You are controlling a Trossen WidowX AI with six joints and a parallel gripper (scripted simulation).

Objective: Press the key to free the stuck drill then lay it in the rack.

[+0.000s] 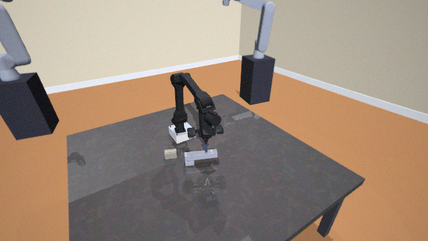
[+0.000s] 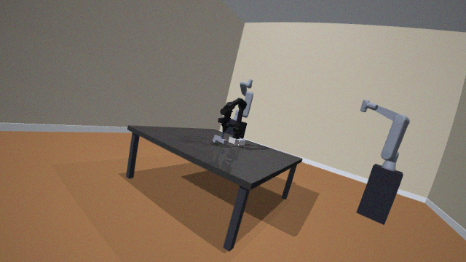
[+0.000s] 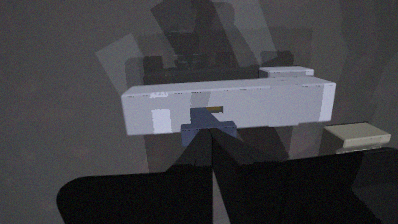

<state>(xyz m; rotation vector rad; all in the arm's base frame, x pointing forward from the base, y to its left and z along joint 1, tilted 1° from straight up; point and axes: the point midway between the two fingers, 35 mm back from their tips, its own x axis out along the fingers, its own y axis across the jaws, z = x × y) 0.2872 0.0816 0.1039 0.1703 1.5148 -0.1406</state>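
Right now the small key is 30 mm below my gripper tip. The rest, counted from my gripper tip: drill (20 mm behind, 50 mm to the right, 80 mm below); then rack (120 mm behind, 180 mm to the right, 110 mm below); then grey housing block (10 mm behind, 30 mm to the right, 90 mm below).
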